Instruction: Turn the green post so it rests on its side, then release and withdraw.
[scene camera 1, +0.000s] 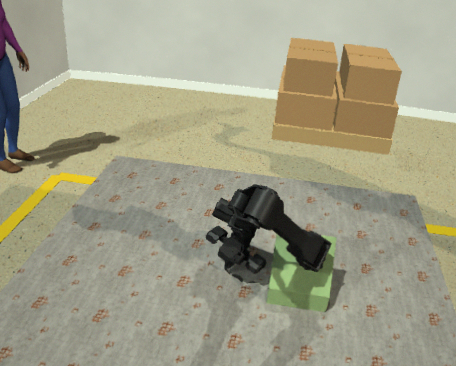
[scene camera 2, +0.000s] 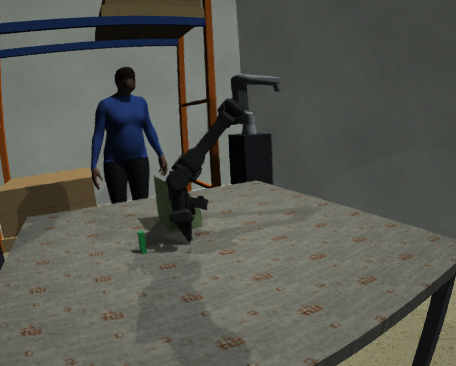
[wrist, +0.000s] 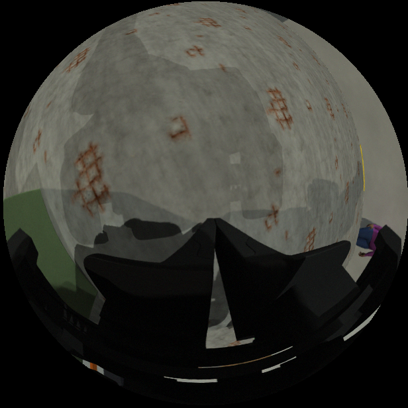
my gripper: scene camera 1 226, 269; scene camera 2 190, 240; wrist 213, 224
